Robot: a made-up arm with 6 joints. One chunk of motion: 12 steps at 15 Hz.
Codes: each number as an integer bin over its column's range. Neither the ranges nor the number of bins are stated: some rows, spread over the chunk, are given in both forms.
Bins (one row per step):
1: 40 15 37 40 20 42
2: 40 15 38 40 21 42
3: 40 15 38 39 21 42
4: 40 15 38 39 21 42
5: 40 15 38 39 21 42
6: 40 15 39 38 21 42
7: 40 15 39 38 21 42
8: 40 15 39 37 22 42
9: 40 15 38 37 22 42
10: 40 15 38 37 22 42
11: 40 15 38 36 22 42
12: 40 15 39 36 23 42
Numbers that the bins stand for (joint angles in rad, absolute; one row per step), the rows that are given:
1: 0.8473 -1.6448 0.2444 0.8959 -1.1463 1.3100
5: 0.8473 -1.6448 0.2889 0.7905 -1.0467 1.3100
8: 0.8473 -1.6448 0.3333 0.5797 -0.9470 1.3100
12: 0.8473 -1.6448 0.3333 0.4743 -0.8473 1.3100
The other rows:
2: 0.8473 -1.6448 0.2889 0.8959 -1.0467 1.3100
3: 0.8473 -1.6448 0.2889 0.7905 -1.0467 1.3100
4: 0.8473 -1.6448 0.2889 0.7905 -1.0467 1.3100
6: 0.8473 -1.6448 0.3333 0.6851 -1.0467 1.3100
7: 0.8473 -1.6448 0.3333 0.6851 -1.0467 1.3100
9: 0.8473 -1.6448 0.2889 0.5797 -0.9470 1.3100
10: 0.8473 -1.6448 0.2889 0.5797 -0.9470 1.3100
11: 0.8473 -1.6448 0.2889 0.4743 -0.9470 1.3100

